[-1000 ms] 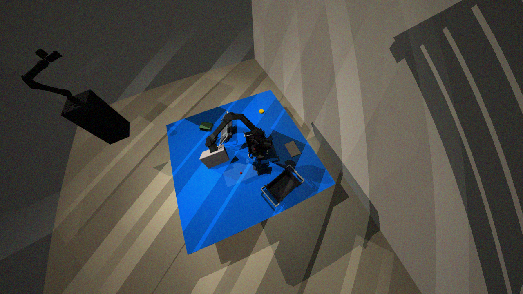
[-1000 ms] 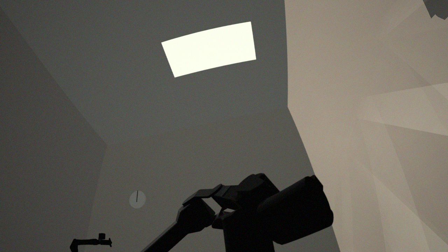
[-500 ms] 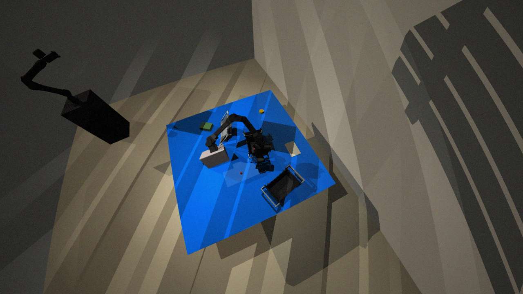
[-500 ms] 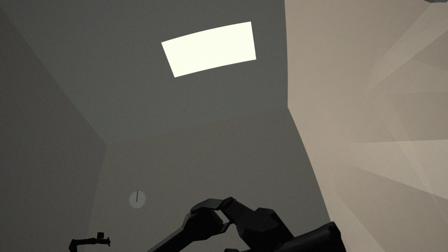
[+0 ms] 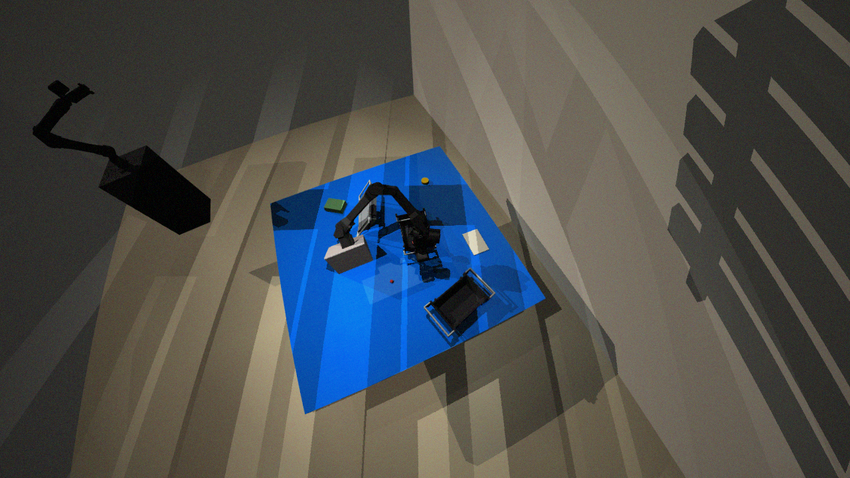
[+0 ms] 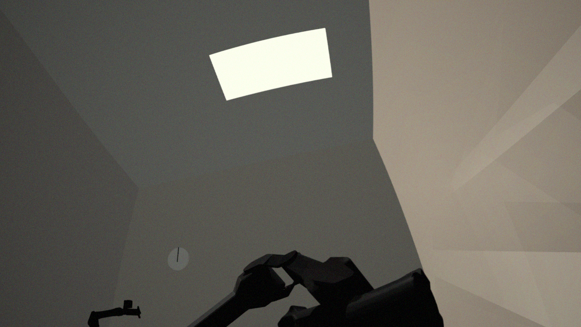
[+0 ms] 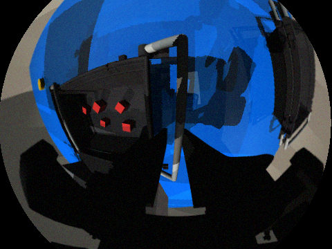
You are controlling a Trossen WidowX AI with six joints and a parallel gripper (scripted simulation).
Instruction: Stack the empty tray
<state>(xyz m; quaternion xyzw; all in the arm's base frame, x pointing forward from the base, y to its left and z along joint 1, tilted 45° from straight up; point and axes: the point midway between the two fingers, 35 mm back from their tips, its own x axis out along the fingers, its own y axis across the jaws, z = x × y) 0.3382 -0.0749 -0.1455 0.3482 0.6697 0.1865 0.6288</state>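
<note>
Now: the tray 410 mm to the left of my gripper tip, 190 mm behind it and 10 mm above it. Round my gripper tip: pale flat card (330 mm ahead, 60 mm to the right, 60 mm below); then yellow disc (490 mm to the left, 270 mm ahead, 50 mm below); then green block (560 mm to the left, 340 mm behind, 40 mm below).
</note>
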